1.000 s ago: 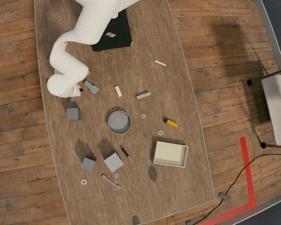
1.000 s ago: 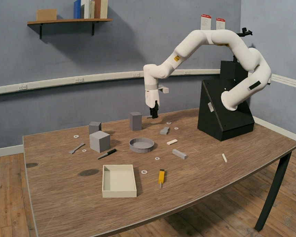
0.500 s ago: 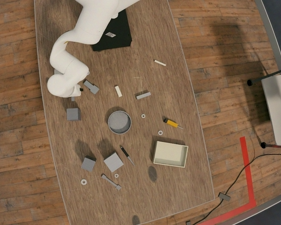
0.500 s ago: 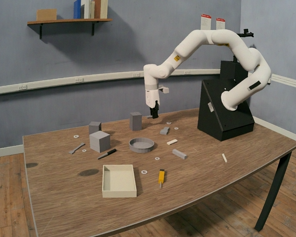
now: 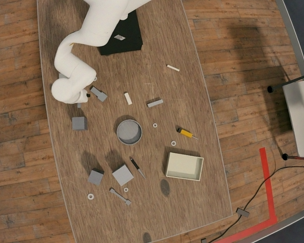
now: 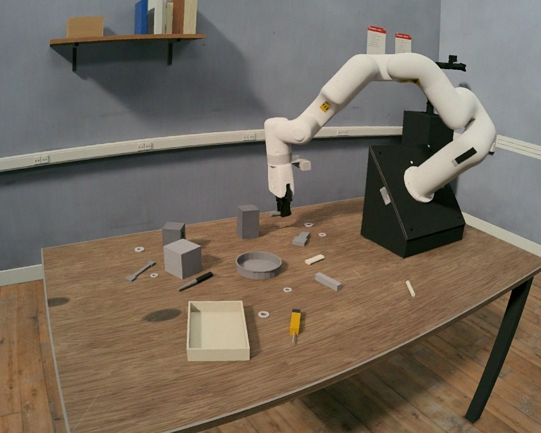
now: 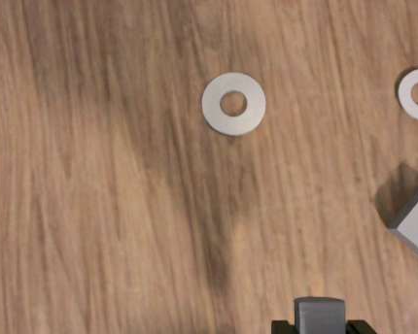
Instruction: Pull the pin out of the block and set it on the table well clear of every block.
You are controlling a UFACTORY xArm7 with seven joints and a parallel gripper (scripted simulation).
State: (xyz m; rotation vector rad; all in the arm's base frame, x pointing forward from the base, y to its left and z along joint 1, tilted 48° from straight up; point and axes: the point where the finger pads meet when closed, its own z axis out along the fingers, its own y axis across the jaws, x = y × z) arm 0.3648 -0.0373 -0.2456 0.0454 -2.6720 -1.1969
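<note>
My hand is 11 cm short of the tall grey block, 1 cm to the left of it and 2 cm above it. Also, from my hand: grey pin: 1 cm ahead, 1 cm below; then round grey dish: 18 cm ahead, 21 cm to the left, 6 cm below; then white cylinder: 2 cm ahead, 23 cm to the left, 7 cm below.
</note>
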